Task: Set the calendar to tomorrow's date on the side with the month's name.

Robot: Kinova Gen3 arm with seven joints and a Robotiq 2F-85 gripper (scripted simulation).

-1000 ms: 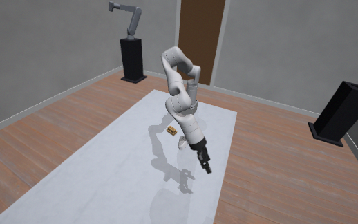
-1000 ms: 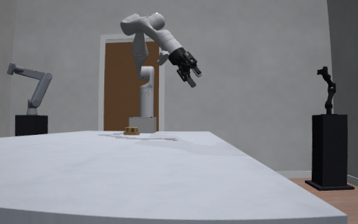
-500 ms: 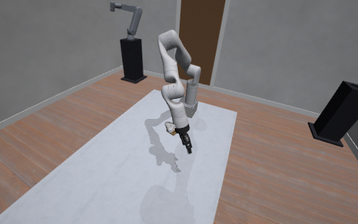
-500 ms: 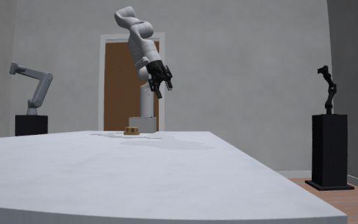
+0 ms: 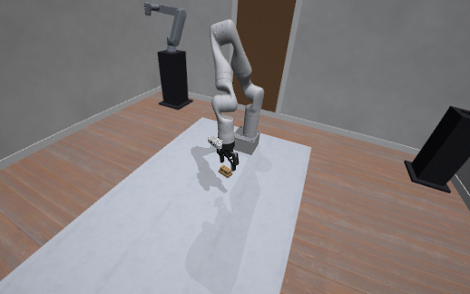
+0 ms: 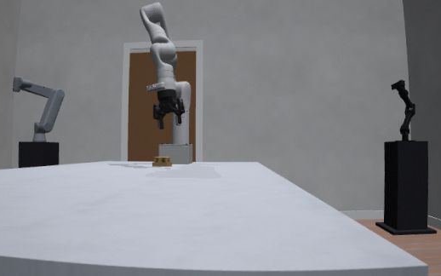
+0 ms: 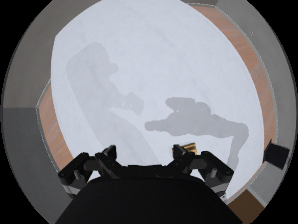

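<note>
Right now my hand is 110 mm past the wooden digit cube, 80 mm to the left of it and 140 mm above it. From my hand the other things lie so: wooden calendar tray (110 mm behind, 60 mm to the right, 160 mm below).
</note>
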